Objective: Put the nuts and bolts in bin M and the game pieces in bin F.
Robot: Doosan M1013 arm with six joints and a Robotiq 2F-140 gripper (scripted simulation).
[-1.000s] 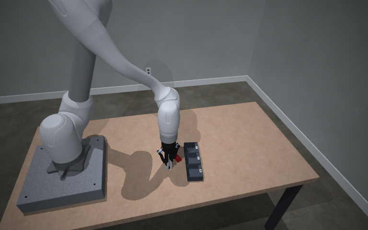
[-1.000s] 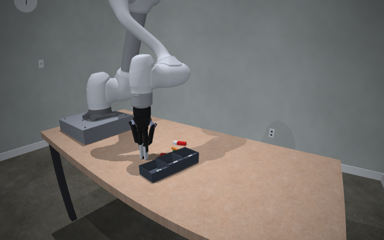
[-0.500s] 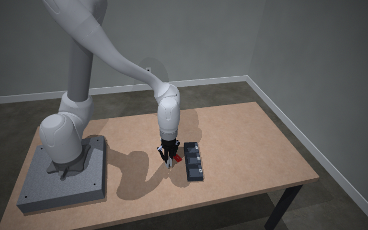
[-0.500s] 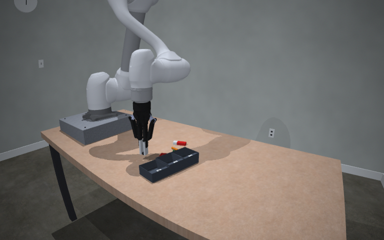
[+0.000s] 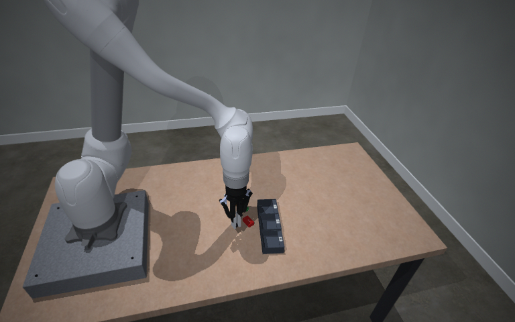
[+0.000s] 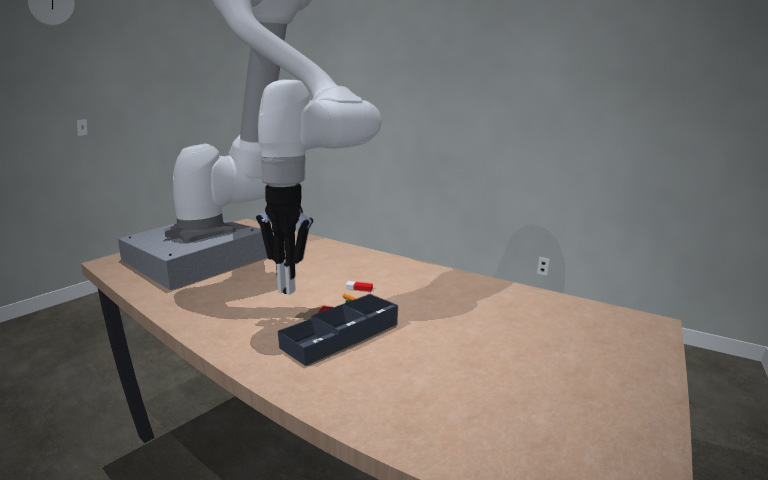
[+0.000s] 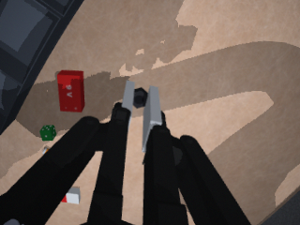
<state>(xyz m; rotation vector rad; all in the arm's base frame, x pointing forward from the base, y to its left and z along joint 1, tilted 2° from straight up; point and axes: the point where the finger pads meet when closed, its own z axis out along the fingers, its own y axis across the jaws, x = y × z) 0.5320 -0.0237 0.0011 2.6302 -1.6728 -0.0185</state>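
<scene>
The green die lies 140 mm to the left of my hand, 90 mm below it and 50 mm ahead of it. From my hand the other things lie so: black nut (30 mm below); then red block (90 mm below, 70 mm to the left, 50 mm ahead); then dark three-compartment bin (140 mm ahead, 70 mm below, 30 mm to the left).
</scene>
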